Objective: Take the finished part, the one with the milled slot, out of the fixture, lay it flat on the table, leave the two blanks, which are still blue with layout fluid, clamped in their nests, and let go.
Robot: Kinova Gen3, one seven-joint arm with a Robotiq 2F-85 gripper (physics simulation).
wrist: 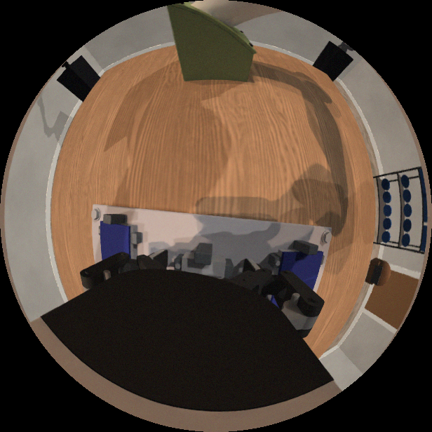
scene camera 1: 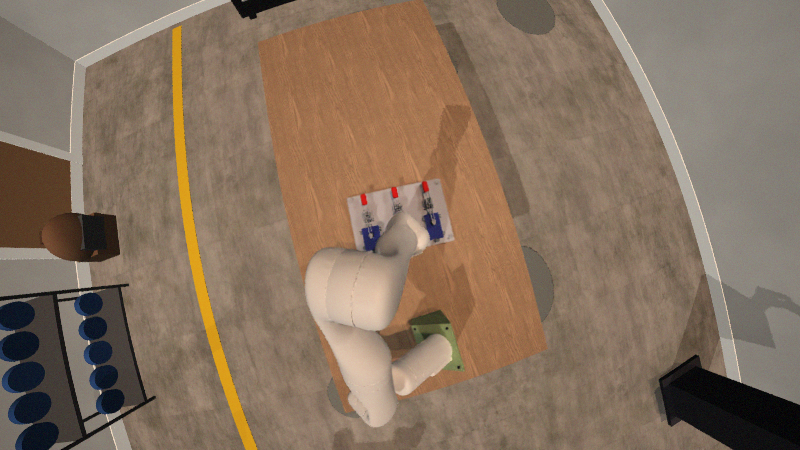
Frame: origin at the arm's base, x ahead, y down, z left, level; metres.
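Seen in the pictures: arm's base, origin of its link: (scene camera 1: 439,346).
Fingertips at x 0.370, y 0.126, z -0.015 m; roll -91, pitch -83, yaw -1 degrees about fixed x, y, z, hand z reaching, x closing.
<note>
Offsets run from my fingertips to a thing's middle. Level surfaces: height alone.
The fixture plate @[dx +0.064, dy +0.008, dz -0.009 m] (scene camera 1: 411,194) (wrist: 160,227) lies on the table. One blue blank @[dx -0.002, dy -0.011, dz -0.111 m] (scene camera 1: 433,225) (wrist: 115,240) sits in the nest at the right in the scene view, with a clamp arm over it. The other blue blank @[dx +0.030, dy -0.013, dz +0.106 m] (scene camera 1: 370,232) (wrist: 304,265) sits in the nest at the left there. The grey finished part (wrist: 217,266) shows partly in the middle nest in the wrist view; its slot cannot be made out. My gripper (wrist: 204,263) is open and empty, its fingertips on either side of the middle nest. The arm hides it and the finished part in the scene view.
Red clamp handles @[dx +0.164, dy -0.036, dz +0.090 m] (scene camera 1: 363,199) @[dx +0.150, dy -0.041, dz -0.019 m] (scene camera 1: 394,191) @[dx +0.137, dy -0.031, dz -0.129 m] (scene camera 1: 425,186) stand along the plate's far side. The green robot mount (scene camera 1: 455,352) (wrist: 215,57) stands on the wooden table @[dy +0.015 m] (scene camera 1: 358,111) (wrist: 165,165), near its end. Grey nest stops stand close to the fingers.
</note>
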